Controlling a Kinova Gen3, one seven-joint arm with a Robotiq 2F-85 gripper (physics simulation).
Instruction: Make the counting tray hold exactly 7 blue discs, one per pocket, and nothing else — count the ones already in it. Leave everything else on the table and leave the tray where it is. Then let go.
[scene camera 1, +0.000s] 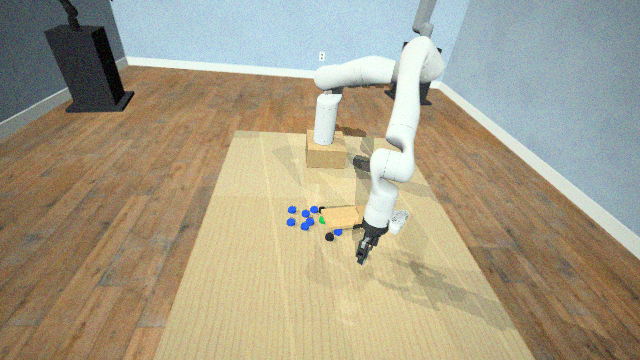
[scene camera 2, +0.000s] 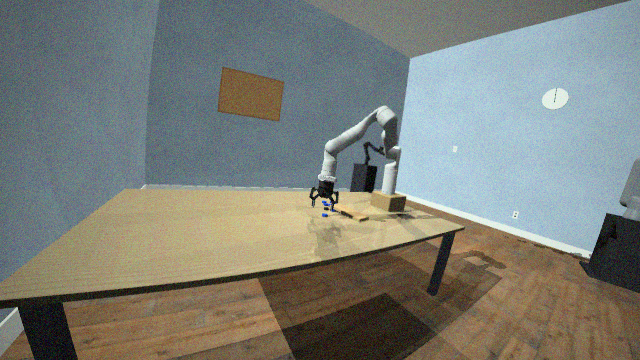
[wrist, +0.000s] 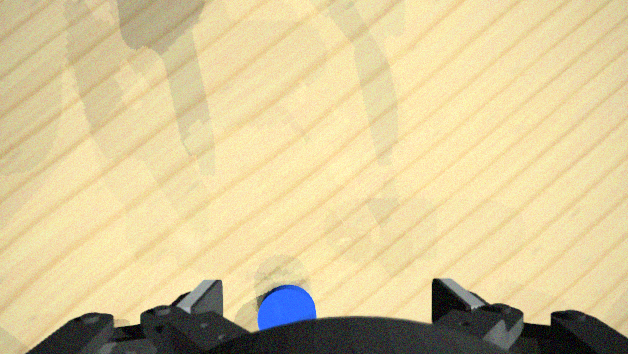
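Observation:
My gripper (scene camera 1: 361, 260) (scene camera 2: 323, 207) (wrist: 327, 302) is open, with its fingers wide apart above the table. A blue disc (scene camera 2: 325, 215) (wrist: 287, 307) lies on the table below the fingers, nearer the left finger in the wrist view; the gripper hides it in scene camera 1. The light wooden tray (scene camera 1: 340, 216) (scene camera 2: 352, 213) is partly hidden by the arm in scene camera 1, and its pockets and contents cannot be made out. Another blue disc (scene camera 1: 338, 232) lies by the tray's front edge. Several blue discs (scene camera 1: 305, 213) lie left of the tray.
A green disc (scene camera 1: 322, 220) lies at the tray's left edge. A black disc (scene camera 1: 329, 236) lies in front of the tray and another black piece (scene camera 1: 321, 209) at its back left corner. The arm's wooden base block (scene camera 1: 326, 156) (scene camera 2: 388, 201) stands behind the tray.

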